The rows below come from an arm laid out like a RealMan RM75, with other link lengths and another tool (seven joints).
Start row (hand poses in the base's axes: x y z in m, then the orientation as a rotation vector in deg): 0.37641, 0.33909, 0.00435, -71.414, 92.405, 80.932
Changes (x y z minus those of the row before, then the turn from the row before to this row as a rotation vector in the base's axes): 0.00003, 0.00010, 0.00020, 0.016, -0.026, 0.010; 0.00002, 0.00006, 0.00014, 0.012, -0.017, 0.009; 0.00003, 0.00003, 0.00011, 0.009, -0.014, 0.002; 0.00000, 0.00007, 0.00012, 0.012, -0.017, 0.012; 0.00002, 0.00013, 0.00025, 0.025, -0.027, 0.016; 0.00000, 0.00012, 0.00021, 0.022, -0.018, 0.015; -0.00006, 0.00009, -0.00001, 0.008, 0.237, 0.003; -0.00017, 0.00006, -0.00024, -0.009, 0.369, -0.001; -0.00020, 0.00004, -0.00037, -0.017, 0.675, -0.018; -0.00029, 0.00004, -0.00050, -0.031, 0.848, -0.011; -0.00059, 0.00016, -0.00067, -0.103, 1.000, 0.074; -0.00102, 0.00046, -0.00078, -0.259, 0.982, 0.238; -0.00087, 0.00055, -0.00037, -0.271, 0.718, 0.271; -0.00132, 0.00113, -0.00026, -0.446, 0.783, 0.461; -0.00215, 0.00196, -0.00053, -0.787, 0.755, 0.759; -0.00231, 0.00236, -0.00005, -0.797, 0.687, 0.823; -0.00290, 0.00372, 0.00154, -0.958, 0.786, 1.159; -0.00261, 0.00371, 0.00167, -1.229, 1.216, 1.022
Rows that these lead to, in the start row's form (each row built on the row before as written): 0.37644, 0.33919, 0.00455, -71.428, 92.369, 80.927; 0.37646, 0.33925, 0.00469, -71.439, 92.343, 80.926; 0.37649, 0.33928, 0.00480, -71.443, 92.325, 80.921; 0.37649, 0.33935, 0.00492, -71.457, 92.298, 80.922; 0.37651, 0.33948, 0.00517, -71.472, 92.251, 80.925; 0.37651, 0.33960, 0.00538, -71.483, 92.213, 80.933; 0.37645, 0.33969, 0.00537, -71.358, 92.363, 81.138; 0.37628, 0.33975, 0.00513, -71.170, 92.618, 81.440; 0.37608, 0.33979, 0.00476, -70.807, 93.090, 81.982; 0.37579, 0.33983, 0.00426, -70.364, 93.686, 82.663; 0.37520, 0.33999, 0.00359, -69.957, 94.414, 83.476; 0.37418, 0.34045, 0.00281, -69.801, 95.209, 84.271; 0.37331, 0.34100, 0.00244, -69.825, 95.829, 84.857; 0.37199, 0.34213, 0.00218, -70.095, 96.584, 85.495; 0.36984, 0.34409, 0.00165, -70.861, 97.530, 86.055; 0.36753, 0.34645, 0.00160, -71.737, 98.418, 86.585; 0.36463, 0.35017, 0.00314, -72.992, 99.394, 87.280; 0.36202, 0.35388, 0.00481, -74.003, 100.956, 88.089
